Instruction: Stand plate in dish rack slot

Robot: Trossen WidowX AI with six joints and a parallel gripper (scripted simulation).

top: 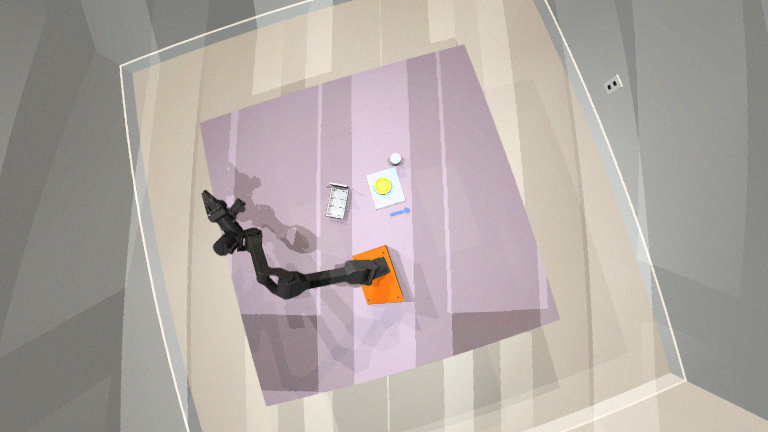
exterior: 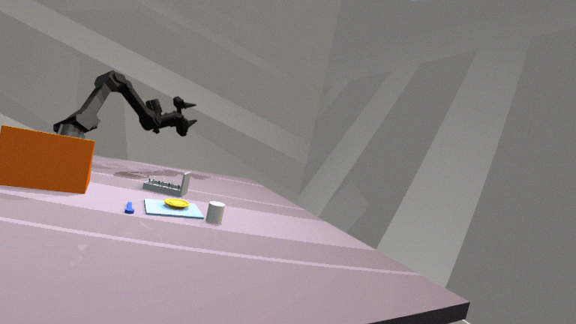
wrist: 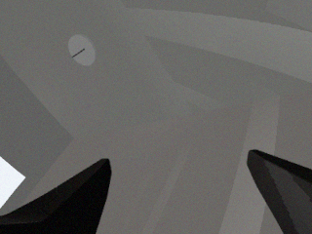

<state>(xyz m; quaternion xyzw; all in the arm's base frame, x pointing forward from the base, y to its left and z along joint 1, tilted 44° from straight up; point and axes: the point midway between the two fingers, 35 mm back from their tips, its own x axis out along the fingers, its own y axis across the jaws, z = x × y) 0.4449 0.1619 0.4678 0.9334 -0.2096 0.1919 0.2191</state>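
The yellow plate lies 20 cm behind my gripper tip, 58 cm to the right of it and 29 cm below it. Round my gripper tip: cream cylinder (13 cm behind, 68 cm to the right, 28 cm below); light blue flat sheet (22 cm behind, 59 cm to the right, 30 cm below); grey dish rack (18 cm behind, 38 cm to the right, 28 cm below).
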